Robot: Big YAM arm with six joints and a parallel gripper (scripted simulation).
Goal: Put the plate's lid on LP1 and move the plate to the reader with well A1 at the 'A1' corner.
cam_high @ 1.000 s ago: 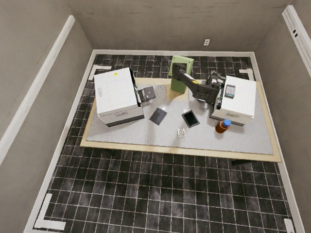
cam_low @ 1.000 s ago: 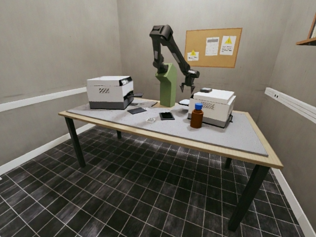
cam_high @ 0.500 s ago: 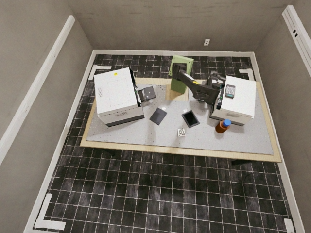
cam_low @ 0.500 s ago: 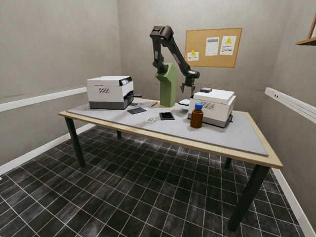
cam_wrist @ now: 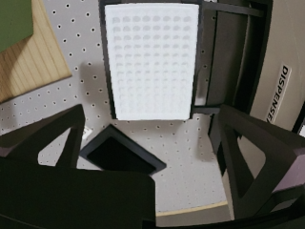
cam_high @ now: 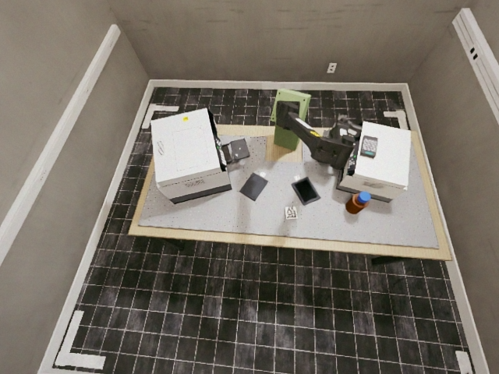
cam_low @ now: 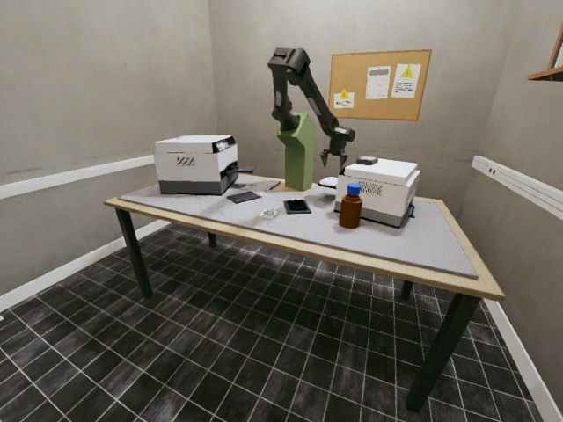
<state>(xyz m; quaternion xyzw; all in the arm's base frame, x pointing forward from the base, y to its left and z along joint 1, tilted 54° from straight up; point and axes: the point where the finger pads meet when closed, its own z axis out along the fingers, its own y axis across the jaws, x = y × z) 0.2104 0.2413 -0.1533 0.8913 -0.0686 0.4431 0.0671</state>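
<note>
The white well plate lies 90 mm below my hand. Round my hand: brown capped bottle 320 mm ahead, 140 mm to the left, 70 mm below; dark flat lid 220 mm ahead, 170 mm below, 130 mm to the right.
</note>
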